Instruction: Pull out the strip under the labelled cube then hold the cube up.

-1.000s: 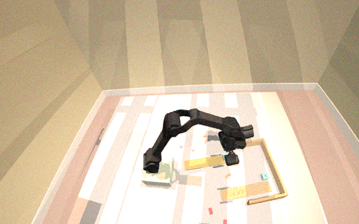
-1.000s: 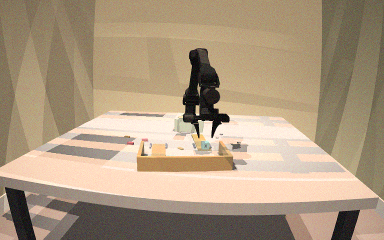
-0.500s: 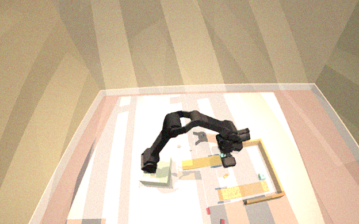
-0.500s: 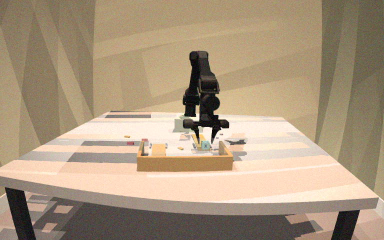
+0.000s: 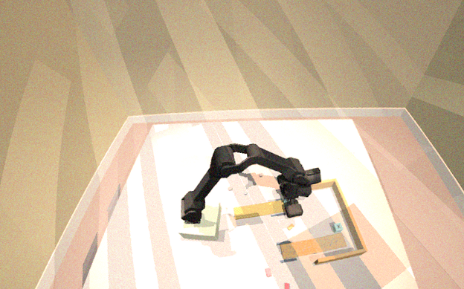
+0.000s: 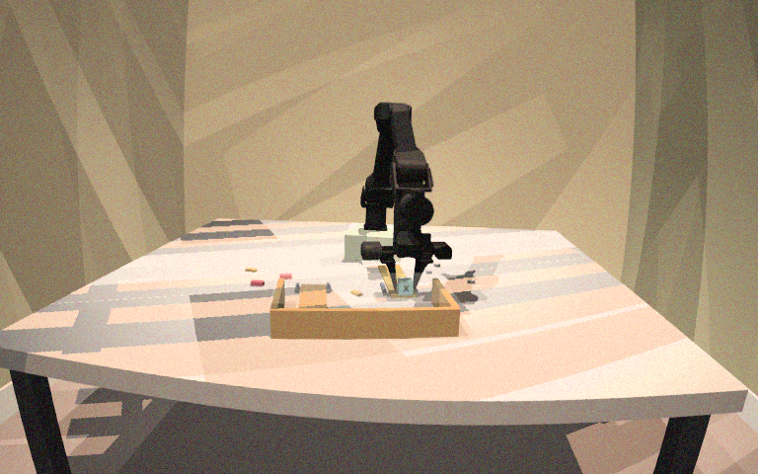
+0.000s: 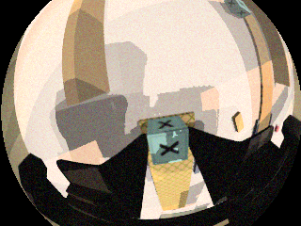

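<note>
Right now the yellow strip is 110 mm behind my gripper tip, 10 mm to the right of it and 10 mm below it. The rest, counted from my gripper tip: orange strip 190 mm to the right, 70 mm ahead, 10 mm below.
</note>
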